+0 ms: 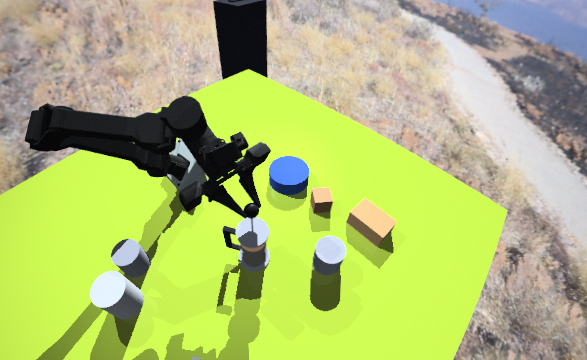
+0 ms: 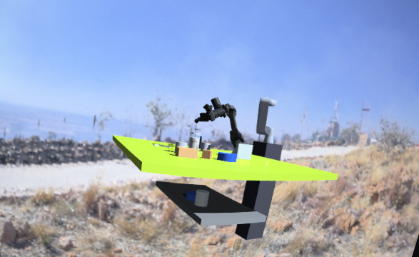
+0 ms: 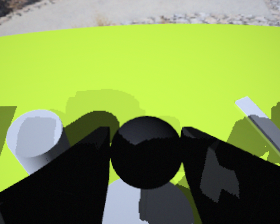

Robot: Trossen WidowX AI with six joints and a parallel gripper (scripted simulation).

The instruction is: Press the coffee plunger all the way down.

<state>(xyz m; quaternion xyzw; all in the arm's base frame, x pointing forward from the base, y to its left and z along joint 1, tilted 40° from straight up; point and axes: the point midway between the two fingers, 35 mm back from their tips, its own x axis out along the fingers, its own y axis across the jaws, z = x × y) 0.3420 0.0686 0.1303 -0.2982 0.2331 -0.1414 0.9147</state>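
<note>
The coffee press lies 3 cm behind my gripper tip, 1 cm to the right of it and 11 cm below it. Round my gripper tip: orange box 16 cm ahead, 27 cm to the left, 19 cm below; orange cube 1 cm ahead, 24 cm to the left, 19 cm below.
</note>
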